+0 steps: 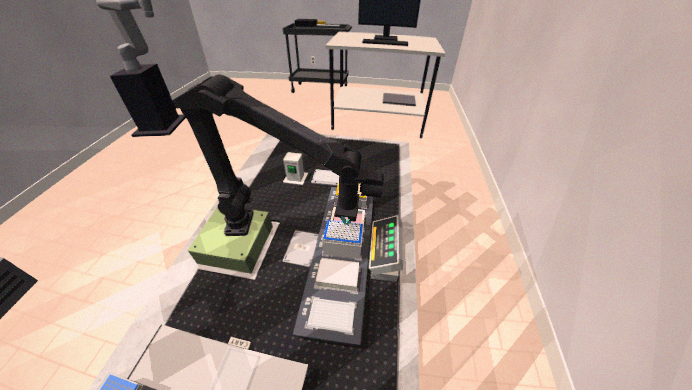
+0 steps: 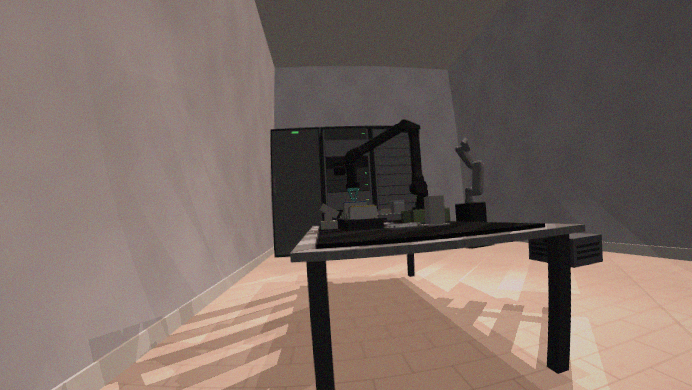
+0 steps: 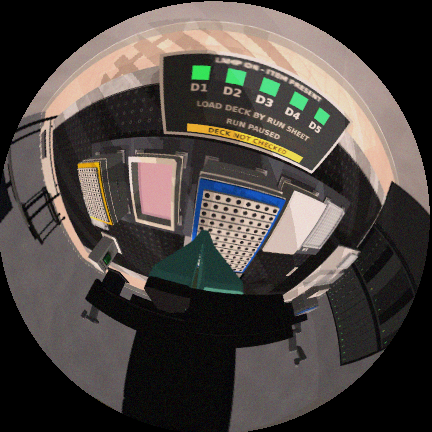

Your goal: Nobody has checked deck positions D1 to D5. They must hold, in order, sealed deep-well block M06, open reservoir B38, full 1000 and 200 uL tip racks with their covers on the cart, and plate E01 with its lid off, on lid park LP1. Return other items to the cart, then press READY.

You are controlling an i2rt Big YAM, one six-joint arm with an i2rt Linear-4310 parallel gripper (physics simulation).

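Places are measured from the arm's base along level axes (x up, y back, z right), in centimetres.
Where they show: gripper, between the fingertips: (image 1: 346, 224) (image 2: 353, 201) (image 3: 203, 234); arm's base, origin of its link: (image 1: 239, 223) (image 2: 423, 209).
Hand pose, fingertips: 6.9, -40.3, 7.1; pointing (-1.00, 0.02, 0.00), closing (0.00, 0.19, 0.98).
Each offset is from my fingertips to the centre of the thing, as dx, dy, dz. "spot": to the spot under its first point. Level surfaces: height alone.
A yellow-rimmed tip rack {-6.5, -3.2, -21.8} (image 3: 90, 192) is at D1, a pink-filled open reservoir {-8.2, -1.1, -9.6} (image 3: 157, 192) (image 1: 359, 217) at D2, and an uncovered blue-rimmed tip rack {-4.9, +1.0, +2.6} (image 1: 343, 232) (image 3: 240, 212) at D3. A white-topped block {-7.6, +3.2, +14.8} (image 1: 337, 274) (image 3: 294, 222) is at D4 and a pale well plate {-9.0, +5.3, +27.0} (image 1: 331, 315) (image 3: 324, 225) at D5. Their item labels cannot be read. My gripper (image 1: 346, 221) (image 2: 353, 200) (image 3: 203, 234) is shut and empty, above the D2–D3 area. The cart top {dx -8.5} (image 1: 172, 352) is at lower left. The button box {-8.0, +23.4, -42.8} (image 1: 293, 167) (image 3: 103, 252) has a green button.
The status panel {spot: -2.7, -12.9, +6.1} (image 1: 385, 242) (image 3: 250, 107) stands beside the deck, shows five green lamps and reads "DECK NOT CHECKED". A pale flat piece {spot: -13.7, +17.2, -0.4} (image 1: 300, 247) lies between the green arm base (image 1: 230, 240) and deck. Another pale piece {-13.1, +7.5, -42.1} (image 1: 325, 176) lies near the button box. A blue item {spot: +0.9, +53.2, +47.0} (image 1: 118, 383) sits at the cart.
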